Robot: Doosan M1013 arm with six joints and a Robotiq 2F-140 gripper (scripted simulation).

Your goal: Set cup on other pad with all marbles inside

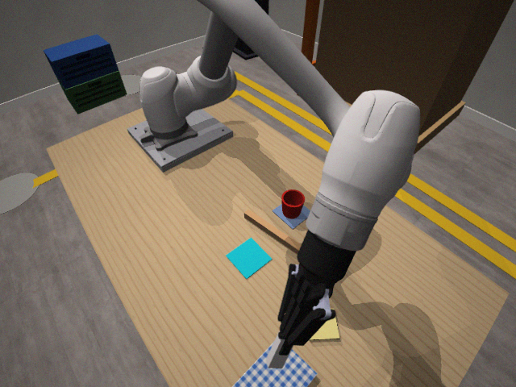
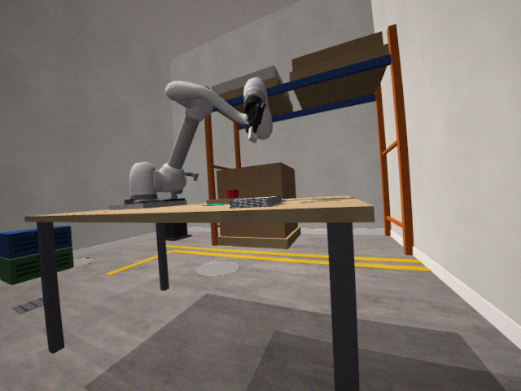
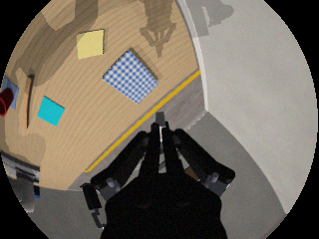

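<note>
The red cup is 360 mm behind my hand, 330 mm to the left of it and 220 mm below it. Also, from my hand: cyan pad 290 mm behind, 250 mm below, 120 mm to the left; then wooden rail 320 mm behind, 240 mm below, 220 mm to the left.
</note>
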